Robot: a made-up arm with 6 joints.
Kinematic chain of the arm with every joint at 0, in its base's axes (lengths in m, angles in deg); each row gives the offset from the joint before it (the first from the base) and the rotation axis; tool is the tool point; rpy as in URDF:
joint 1: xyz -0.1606 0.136 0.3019 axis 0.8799 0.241 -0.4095
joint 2: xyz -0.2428 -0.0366 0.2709 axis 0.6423 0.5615 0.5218
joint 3: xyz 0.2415 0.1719 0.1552 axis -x
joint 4: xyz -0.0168 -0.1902 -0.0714 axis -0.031 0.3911 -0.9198
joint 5: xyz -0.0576 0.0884 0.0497 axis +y
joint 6: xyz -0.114 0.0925 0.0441 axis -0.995 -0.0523 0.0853
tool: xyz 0.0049 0.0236 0.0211 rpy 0 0 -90
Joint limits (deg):
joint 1: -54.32..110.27
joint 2: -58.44..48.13
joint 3: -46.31..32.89
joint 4: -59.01..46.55
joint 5: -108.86..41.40
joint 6: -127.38..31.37
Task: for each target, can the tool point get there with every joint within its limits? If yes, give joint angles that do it. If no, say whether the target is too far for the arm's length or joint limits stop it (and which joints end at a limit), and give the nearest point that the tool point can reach.
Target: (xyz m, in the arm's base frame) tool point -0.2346 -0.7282 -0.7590
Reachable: no: too far | nearest point -0.1994 -0.3821 0.2217 | short by 1.041 m
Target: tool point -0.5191 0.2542 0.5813
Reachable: yes | joints -38.62 6.31 -8.28 -33.91 -19.84 -21.92
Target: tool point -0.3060 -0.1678 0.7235
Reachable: yes | joints 61.13 -10.83 3.04 -20.54 25.99 -87.76
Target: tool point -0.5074 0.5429 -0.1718
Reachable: no: joint limits stop it (at a limit: joint 1, joint 2, joint 4, joint 5, joint 6) | nearest point -0.3979 0.5125 0.2967 | short by 0.482 m
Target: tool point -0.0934 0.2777 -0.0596
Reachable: no: joint limits stop it (at a limit: joint 1, joint 3, joint 4, joint 5) | nearest point -0.3269 0.2699 0.3057 | short by 0.434 m
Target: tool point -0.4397 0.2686 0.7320
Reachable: yes | joints 5.59 -42.44 23.09 -35.62 19.25 -9.05
